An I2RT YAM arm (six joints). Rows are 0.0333 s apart.
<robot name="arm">
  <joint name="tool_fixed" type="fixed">
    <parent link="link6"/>
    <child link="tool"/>
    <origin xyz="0 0 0" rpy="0 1.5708 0"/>
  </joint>
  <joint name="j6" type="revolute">
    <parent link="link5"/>
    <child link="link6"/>
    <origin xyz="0.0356 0 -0.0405"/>
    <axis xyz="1 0 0"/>
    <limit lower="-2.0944" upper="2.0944"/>
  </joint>
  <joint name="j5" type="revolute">
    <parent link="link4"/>
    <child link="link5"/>
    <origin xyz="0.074 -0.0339 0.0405"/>
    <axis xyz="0 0 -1"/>
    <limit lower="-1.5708" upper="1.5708"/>
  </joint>
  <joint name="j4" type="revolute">
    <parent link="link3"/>
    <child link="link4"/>
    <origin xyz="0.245 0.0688 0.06"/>
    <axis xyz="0 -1 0"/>
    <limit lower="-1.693" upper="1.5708"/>
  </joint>
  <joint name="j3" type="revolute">
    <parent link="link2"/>
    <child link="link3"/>
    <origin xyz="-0.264 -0.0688 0"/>
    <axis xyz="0 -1 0"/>
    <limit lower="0" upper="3.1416"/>
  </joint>
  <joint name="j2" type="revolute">
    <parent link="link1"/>
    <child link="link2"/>
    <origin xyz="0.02 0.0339 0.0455"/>
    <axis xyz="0 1 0"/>
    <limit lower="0" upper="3.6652"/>
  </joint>
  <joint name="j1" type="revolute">
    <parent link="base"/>
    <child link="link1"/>
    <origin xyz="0 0 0.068"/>
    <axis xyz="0 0 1"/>
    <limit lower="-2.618" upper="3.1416"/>
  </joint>
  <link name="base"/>
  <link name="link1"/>
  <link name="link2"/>
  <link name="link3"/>
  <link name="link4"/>
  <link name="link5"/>
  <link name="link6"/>
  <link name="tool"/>
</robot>
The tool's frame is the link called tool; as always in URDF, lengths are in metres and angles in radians.
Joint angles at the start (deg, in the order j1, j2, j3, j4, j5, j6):
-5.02, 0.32, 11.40, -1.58, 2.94, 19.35
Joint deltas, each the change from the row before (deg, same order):
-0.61, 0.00, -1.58, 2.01, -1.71, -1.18
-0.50, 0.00, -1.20, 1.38, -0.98, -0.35
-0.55, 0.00, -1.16, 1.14, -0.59, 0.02
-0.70, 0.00, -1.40, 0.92, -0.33, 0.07
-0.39, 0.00, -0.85, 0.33, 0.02, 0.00
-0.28, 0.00, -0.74, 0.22, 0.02, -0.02
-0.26, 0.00, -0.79, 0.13, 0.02, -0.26
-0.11, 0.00, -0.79, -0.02, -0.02, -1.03
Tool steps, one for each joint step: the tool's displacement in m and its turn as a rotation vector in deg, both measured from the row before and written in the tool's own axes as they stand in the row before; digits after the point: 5 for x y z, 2 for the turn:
0.00562, -0.00183, 0.00177, -1.19, -0.05, -1.27
0.00450, -0.00171, 0.00117, -0.52, -0.02, -0.43
0.00462, -0.00210, 0.00101, -0.04, 0.03, -0.08
0.00633, -0.00314, 0.00107, 0.49, 0.35, -0.05
0.00424, -0.00213, 0.00060, 0.55, 0.37, -0.06
0.00384, -0.00180, 0.00051, 0.44, 0.40, -0.06
0.00432, -0.00192, 0.00053, 0.47, 0.54, -0.29
0.00469, -0.00170, 0.00052, 0.32, 0.75, -1.04

